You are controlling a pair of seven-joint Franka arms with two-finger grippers.
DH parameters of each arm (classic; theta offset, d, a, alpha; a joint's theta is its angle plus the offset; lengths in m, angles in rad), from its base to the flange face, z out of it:
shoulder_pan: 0 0.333 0 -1.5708
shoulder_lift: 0 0 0 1.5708
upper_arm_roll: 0 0.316 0.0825 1.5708
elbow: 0 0 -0.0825 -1.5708
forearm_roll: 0 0.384 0 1.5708
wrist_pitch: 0 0 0.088 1.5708
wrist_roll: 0 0.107 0 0
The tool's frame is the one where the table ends.
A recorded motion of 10 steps. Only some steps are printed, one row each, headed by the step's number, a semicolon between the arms.
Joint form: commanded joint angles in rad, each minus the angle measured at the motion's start. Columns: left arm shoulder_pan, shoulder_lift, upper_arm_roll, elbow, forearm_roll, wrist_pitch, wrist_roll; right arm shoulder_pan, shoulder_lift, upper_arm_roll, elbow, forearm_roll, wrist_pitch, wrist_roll.
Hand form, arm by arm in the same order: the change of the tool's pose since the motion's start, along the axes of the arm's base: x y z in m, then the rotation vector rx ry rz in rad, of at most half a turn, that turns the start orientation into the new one. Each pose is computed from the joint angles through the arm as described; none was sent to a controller.
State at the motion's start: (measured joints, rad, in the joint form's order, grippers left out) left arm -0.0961 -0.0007 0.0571 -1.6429 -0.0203 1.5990 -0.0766; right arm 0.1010 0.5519 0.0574 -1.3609 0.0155 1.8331 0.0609
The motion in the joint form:
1: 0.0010 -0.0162 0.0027 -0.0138 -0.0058 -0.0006 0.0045; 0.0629 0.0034 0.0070 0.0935 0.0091 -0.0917 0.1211
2: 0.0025 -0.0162 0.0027 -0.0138 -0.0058 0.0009 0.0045; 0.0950 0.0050 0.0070 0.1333 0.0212 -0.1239 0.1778
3: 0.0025 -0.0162 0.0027 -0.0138 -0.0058 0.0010 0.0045; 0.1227 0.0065 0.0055 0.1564 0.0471 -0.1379 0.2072
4: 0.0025 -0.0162 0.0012 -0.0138 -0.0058 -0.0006 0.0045; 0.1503 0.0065 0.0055 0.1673 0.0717 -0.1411 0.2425
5: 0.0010 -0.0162 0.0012 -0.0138 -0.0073 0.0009 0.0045; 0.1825 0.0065 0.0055 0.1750 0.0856 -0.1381 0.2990
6: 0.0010 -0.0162 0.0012 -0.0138 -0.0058 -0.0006 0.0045; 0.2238 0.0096 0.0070 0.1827 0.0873 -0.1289 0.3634
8: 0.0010 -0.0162 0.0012 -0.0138 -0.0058 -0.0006 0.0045; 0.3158 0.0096 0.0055 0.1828 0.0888 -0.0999 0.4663
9: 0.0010 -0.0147 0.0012 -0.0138 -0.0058 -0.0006 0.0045; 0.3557 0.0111 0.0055 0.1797 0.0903 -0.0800 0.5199
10: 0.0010 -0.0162 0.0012 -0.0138 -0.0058 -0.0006 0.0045; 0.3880 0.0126 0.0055 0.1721 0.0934 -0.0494 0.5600
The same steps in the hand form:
1: -0.0050 0.0019 0.0024 -0.0070 -0.0016 -0.0004; -0.0053 0.0480 0.0345 0.0020 0.0081 -0.0527
2: -0.0048 0.0027 0.0025 -0.0071 -0.0031 0.0011; -0.0094 0.0711 0.0497 0.0101 0.0079 -0.0790
3: -0.0048 0.0027 0.0025 -0.0071 -0.0032 0.0011; -0.0138 0.0916 0.0586 0.0333 0.0099 -0.0865
4: -0.0050 0.0019 0.0024 -0.0070 -0.0016 -0.0004; -0.0194 0.1127 0.0637 0.0555 0.0133 -0.0985
5: -0.0049 0.0009 0.0025 -0.0085 -0.0031 -0.0018; -0.0260 0.1359 0.0678 0.0668 0.0132 -0.1252
6: -0.0050 0.0010 0.0024 -0.0070 -0.0016 -0.0019; -0.0348 0.1648 0.0700 0.0689 0.0078 -0.1480
8: -0.0050 0.0010 0.0024 -0.0070 -0.0016 -0.0019; -0.0591 0.2250 0.0725 0.0745 -0.0066 -0.1629
9: -0.0046 0.0010 0.0016 -0.0068 -0.0001 -0.0019; -0.0709 0.2511 0.0717 0.0798 -0.0130 -0.1787
10: -0.0050 0.0010 0.0024 -0.0070 -0.0016 -0.0019; -0.0803 0.2724 0.0697 0.0916 -0.0243 -0.1903

